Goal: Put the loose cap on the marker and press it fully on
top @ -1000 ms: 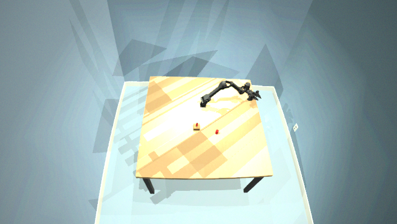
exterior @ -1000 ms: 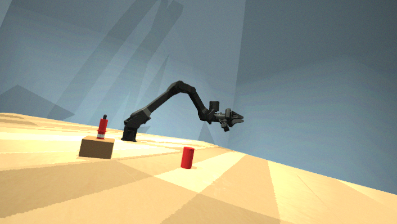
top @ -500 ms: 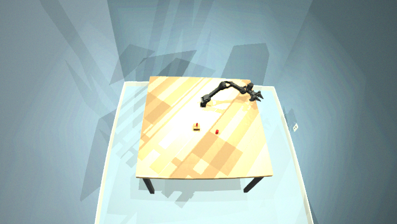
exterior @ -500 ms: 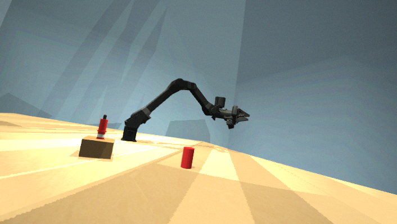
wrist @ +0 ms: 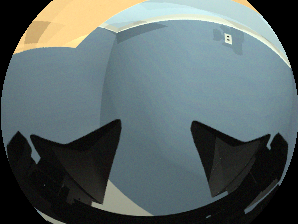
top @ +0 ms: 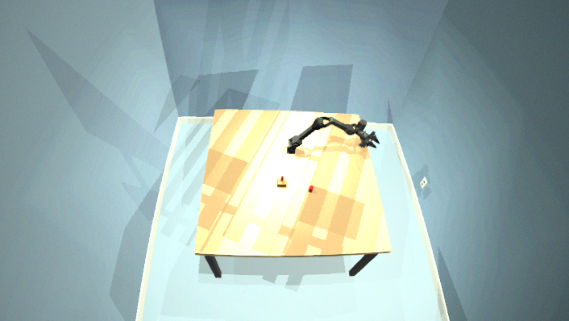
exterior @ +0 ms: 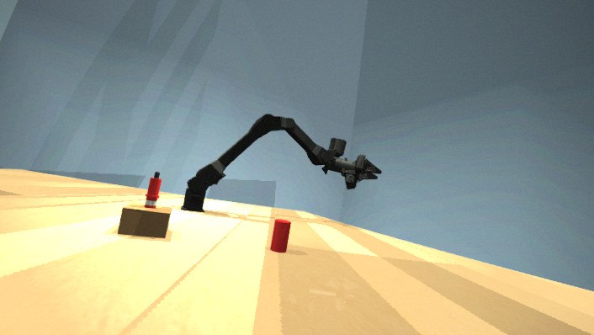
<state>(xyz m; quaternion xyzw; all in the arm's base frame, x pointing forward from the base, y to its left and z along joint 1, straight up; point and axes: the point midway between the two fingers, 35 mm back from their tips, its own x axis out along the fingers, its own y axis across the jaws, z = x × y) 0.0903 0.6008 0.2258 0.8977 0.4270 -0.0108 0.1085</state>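
Right now the red cap is 50 cm to the right of my gripper tip, 26 cm ahead of it and 20 cm below it. Also, from my gripper tip: brown holder block 71 cm to the right, 20 cm below, 20 cm ahead.
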